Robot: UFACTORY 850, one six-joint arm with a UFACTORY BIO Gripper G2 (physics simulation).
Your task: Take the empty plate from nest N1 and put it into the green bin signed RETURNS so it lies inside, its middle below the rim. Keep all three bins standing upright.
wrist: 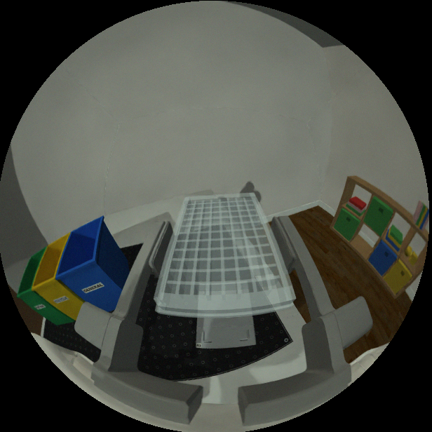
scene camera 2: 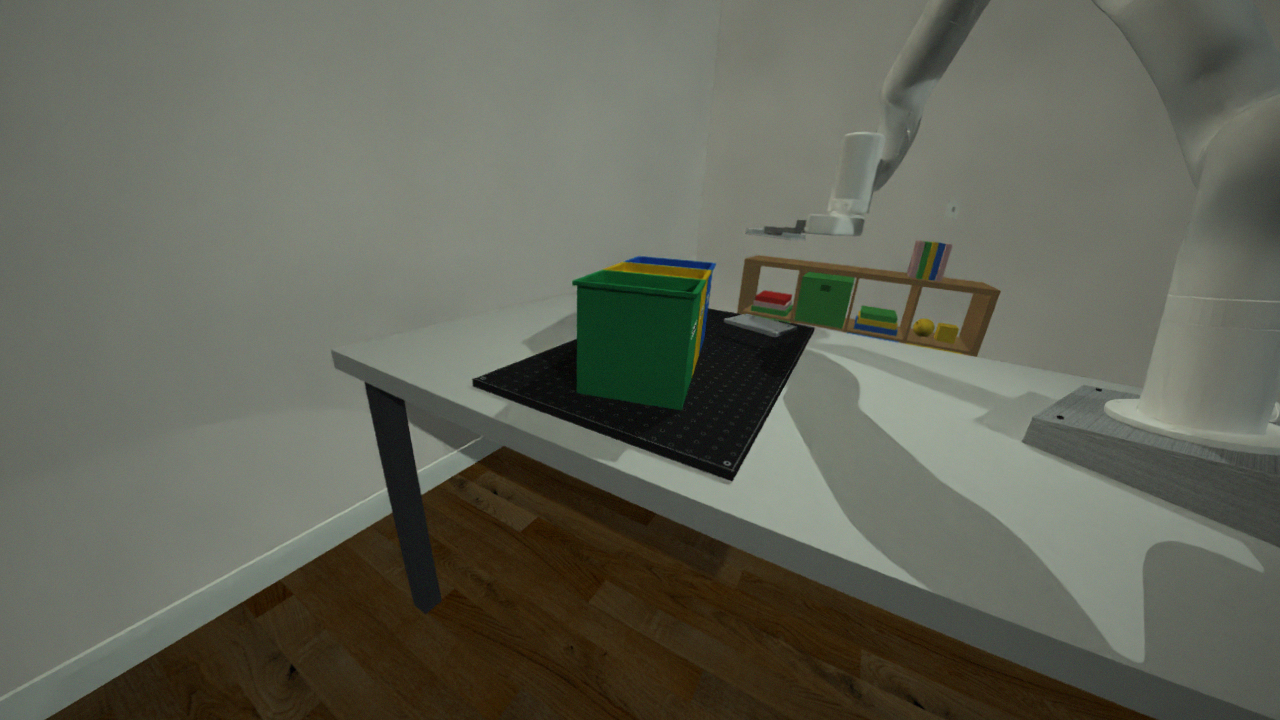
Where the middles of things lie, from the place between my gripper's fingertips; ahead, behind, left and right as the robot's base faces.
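The pale gridded plate (wrist: 222,261) sits 10 mm below my hand. There is also a grey nest (scene camera 2: 757,324), and that one is 250 mm below my hand. The yellow bin (scene camera 2: 702,274) is 170 mm below my hand, 410 mm to the left of it and 150 mm ahead of it, while the blue bin (scene camera 2: 642,260) is 170 mm below my hand too, 280 mm to the left of it and 170 mm ahead.
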